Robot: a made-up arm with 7 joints.
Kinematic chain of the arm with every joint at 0, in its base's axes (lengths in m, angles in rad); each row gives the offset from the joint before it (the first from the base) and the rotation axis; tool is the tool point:
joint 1: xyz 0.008 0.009 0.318 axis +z
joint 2: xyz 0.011 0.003 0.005 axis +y
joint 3: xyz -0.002 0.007 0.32 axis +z
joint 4: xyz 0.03 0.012 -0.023 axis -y
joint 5: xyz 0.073 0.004 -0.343 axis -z
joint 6: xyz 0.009 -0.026 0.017 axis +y
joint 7: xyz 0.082 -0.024 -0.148 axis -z
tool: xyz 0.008 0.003 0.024
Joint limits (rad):
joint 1: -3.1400..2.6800
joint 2: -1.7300..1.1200
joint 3: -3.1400..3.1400
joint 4: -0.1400..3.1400
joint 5: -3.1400..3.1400
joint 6: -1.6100..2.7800
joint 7: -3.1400..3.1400
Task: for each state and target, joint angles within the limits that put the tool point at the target. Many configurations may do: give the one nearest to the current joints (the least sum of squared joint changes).
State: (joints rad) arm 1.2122 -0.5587 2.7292 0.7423 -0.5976 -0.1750 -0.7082
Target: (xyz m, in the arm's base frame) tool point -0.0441 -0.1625 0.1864
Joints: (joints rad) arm 1.2489 -0.0580 2.8123 -0.1400 -0.7170 -0.4730 -0.7311
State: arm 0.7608 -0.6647 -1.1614 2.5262 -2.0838 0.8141 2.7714
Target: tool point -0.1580 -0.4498 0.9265
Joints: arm 0.9972 -0.7710 -1.2114 2.6469 -2.0523 0.7294 2.7126
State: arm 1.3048 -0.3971 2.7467 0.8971 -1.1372 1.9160 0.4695
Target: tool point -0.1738 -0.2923 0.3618
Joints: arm 1.5796 -0.1821 3.0077 0.8242 -1.0519 2.0551 0.4629
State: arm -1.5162 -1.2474 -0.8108 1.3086 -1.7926 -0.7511 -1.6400
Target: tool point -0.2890 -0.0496 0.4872
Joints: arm -1.4991 -1.1746 -1.5653 0.7437 -2.1241 -0.6285 -1.6418
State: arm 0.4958 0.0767 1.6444 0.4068 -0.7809 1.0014 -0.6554
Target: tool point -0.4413 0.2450 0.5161
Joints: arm 0.8014 0.0472 1.9372 1.1364 -0.8587 0.7449 -0.6367
